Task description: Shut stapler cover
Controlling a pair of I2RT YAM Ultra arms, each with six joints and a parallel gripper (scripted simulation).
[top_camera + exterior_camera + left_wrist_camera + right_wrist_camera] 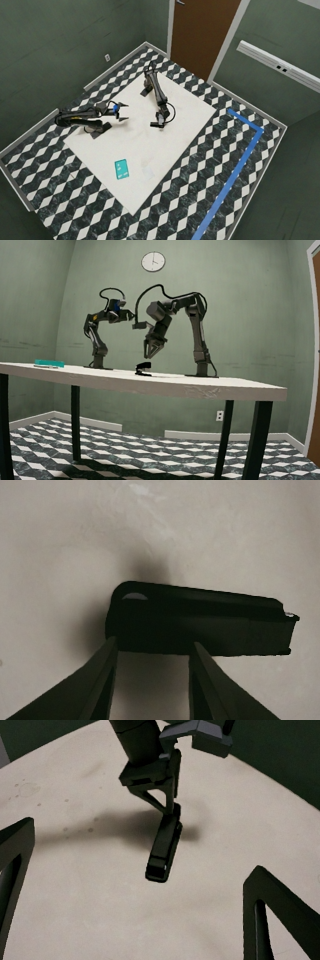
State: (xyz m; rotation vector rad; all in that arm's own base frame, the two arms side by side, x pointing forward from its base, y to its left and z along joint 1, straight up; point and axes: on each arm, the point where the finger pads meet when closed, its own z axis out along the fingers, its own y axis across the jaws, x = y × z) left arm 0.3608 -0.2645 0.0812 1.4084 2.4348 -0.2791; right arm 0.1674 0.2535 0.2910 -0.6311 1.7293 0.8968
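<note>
My left gripper is now 3 cm past the stapler cover, 2 cm to the left of it and 4 cm above it. Round my left hand: black stapler: 3 cm behind, 2 cm to the right, 5 cm below; teal box: 2 cm ahead, 51 cm to the right, 7 cm below.
</note>
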